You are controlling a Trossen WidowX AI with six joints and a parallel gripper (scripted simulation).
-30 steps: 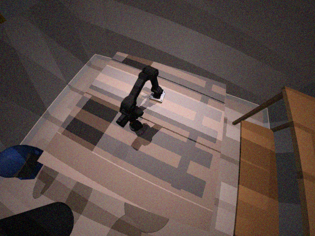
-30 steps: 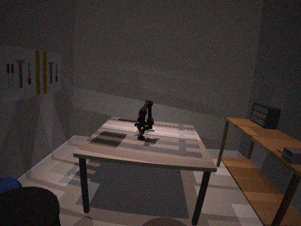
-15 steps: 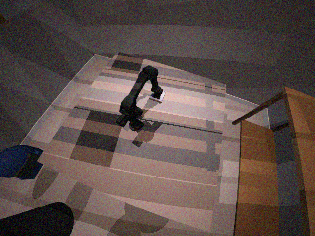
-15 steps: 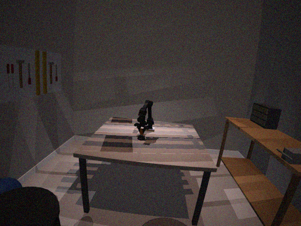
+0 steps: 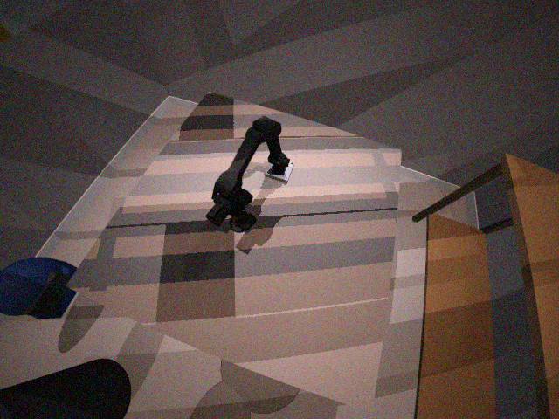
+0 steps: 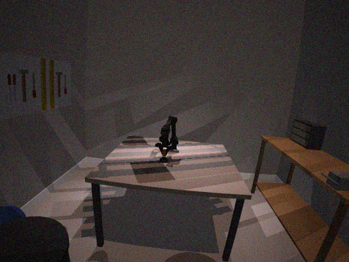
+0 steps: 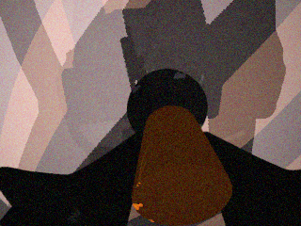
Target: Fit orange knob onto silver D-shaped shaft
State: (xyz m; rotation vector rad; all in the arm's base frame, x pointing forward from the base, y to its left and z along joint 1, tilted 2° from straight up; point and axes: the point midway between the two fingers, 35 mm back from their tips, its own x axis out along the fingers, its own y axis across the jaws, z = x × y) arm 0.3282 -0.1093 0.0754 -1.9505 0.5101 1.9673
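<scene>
Right now my gripper tip is 40 mm above the round dark pedestal. From my gripper tip the other things lie so: orange knob (30 mm above).
</scene>
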